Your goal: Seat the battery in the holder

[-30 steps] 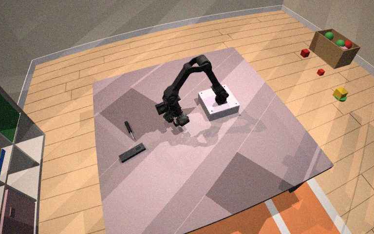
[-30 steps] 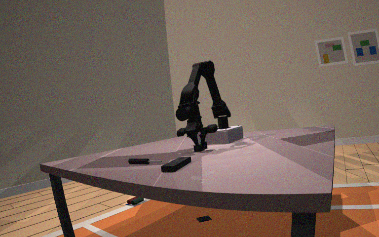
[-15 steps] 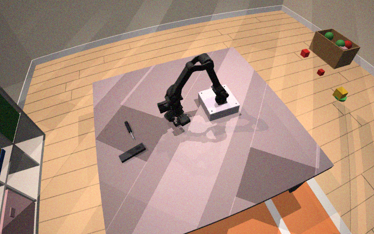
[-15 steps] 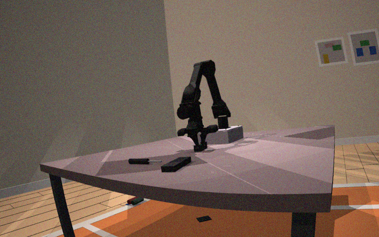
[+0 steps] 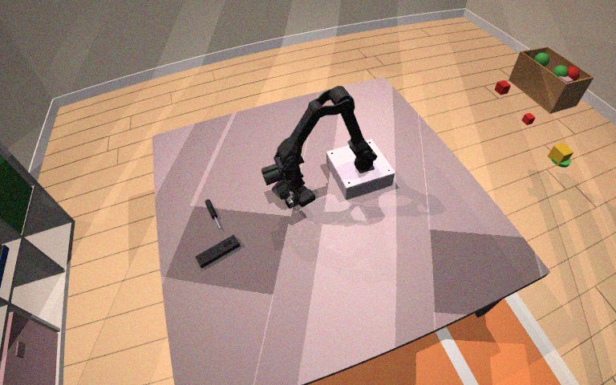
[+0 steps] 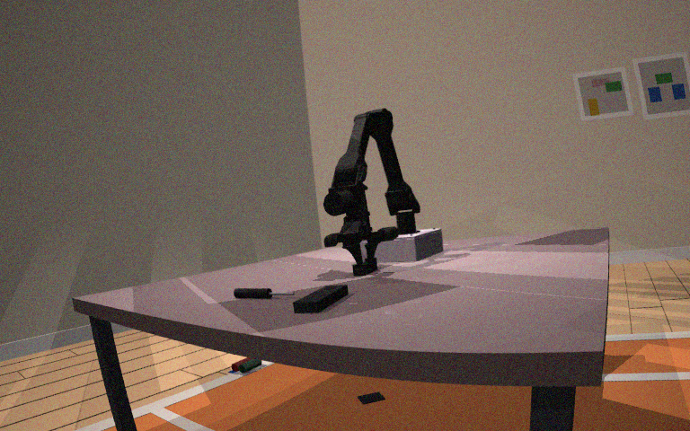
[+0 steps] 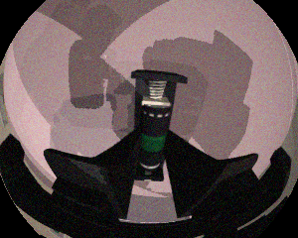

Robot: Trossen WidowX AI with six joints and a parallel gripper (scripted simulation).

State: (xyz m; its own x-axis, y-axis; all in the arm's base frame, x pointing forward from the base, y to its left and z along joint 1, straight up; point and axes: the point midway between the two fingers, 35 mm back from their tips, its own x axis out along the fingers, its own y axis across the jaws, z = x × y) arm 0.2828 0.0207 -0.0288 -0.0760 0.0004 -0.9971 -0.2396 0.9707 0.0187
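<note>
The battery is 1 cm above my gripper tip. Round my gripper tip: screwdriver 33 cm ahead, 3 cm to the right.
</note>
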